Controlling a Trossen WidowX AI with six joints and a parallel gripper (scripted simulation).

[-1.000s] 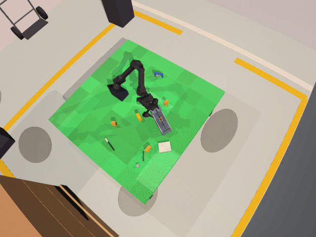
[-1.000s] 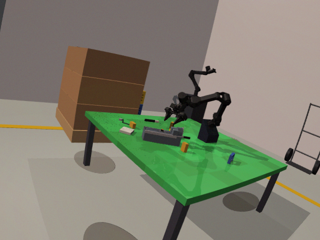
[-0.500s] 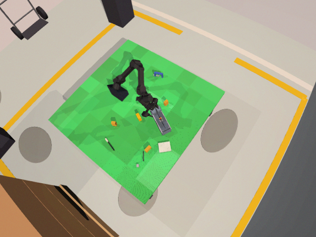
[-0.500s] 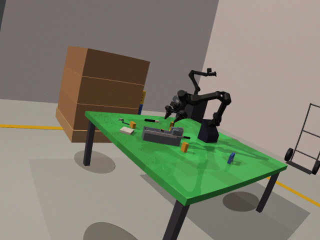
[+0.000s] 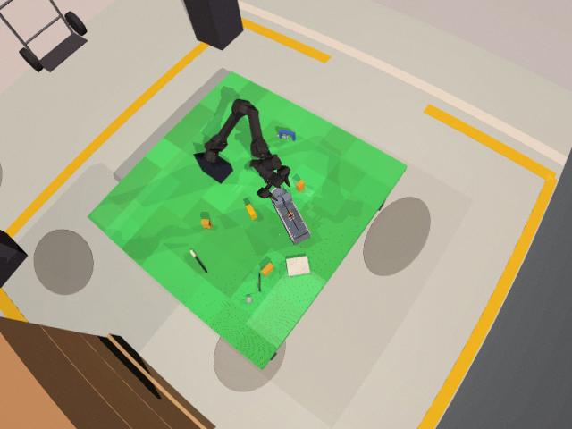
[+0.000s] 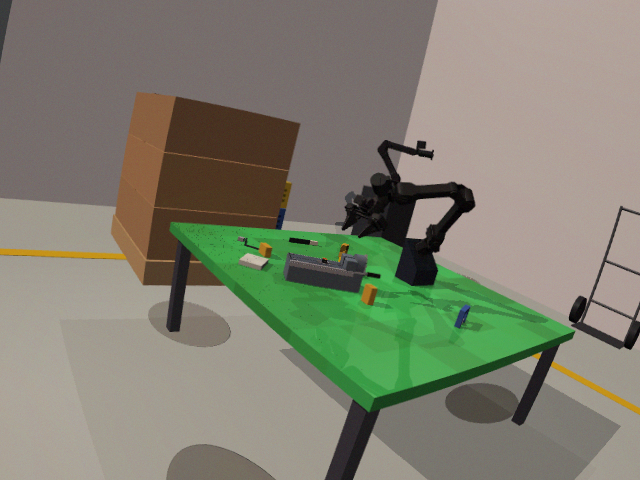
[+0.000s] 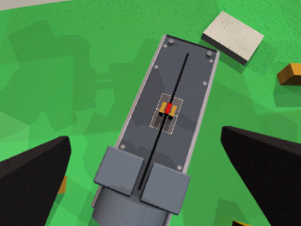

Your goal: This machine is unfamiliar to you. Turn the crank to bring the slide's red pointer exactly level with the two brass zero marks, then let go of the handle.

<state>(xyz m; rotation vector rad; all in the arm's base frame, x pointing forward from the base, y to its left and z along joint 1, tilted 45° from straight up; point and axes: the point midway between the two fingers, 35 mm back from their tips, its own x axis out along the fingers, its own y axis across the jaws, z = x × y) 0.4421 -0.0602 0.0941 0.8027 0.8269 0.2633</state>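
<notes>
My gripper tip is 130 mm above the dark handle, 100 mm past it and 70 mm to the right of it. From my gripper tip the other things lie so: blue bracket (380 mm to the left, 260 mm behind, 160 mm below); then red pointer (110 mm below, 50 mm ahead, 40 mm to the right); then white pad (220 mm to the right, 220 mm ahead, 180 mm below).
</notes>
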